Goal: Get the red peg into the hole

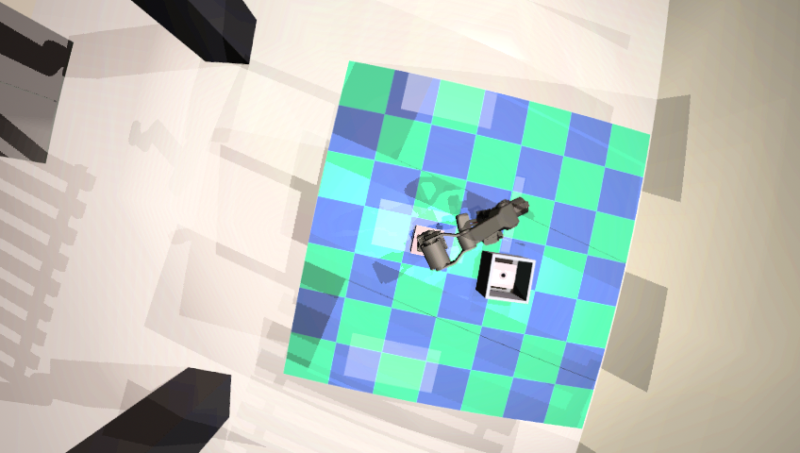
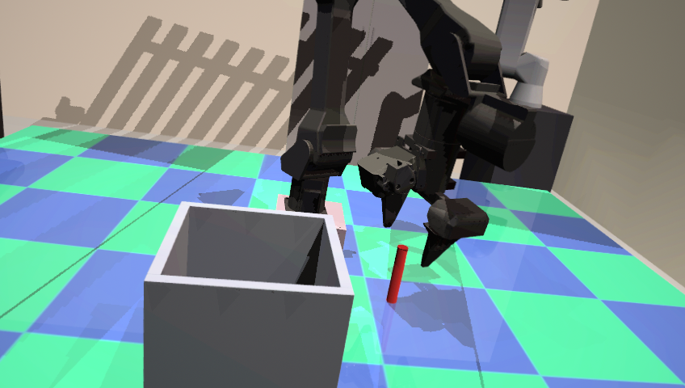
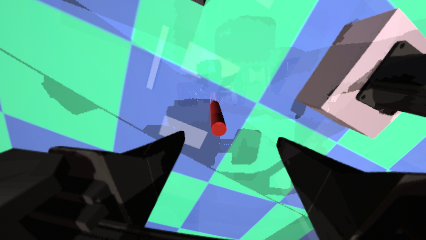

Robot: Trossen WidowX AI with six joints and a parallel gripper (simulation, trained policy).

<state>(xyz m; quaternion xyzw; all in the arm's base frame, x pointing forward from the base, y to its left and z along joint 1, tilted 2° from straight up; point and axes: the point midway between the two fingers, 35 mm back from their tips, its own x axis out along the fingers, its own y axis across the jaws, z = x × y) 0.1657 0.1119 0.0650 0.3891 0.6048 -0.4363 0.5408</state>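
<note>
Now: gripper tip 1 cm short of the red peg, 1 cm to the left of it and 4 cm above it.
</note>
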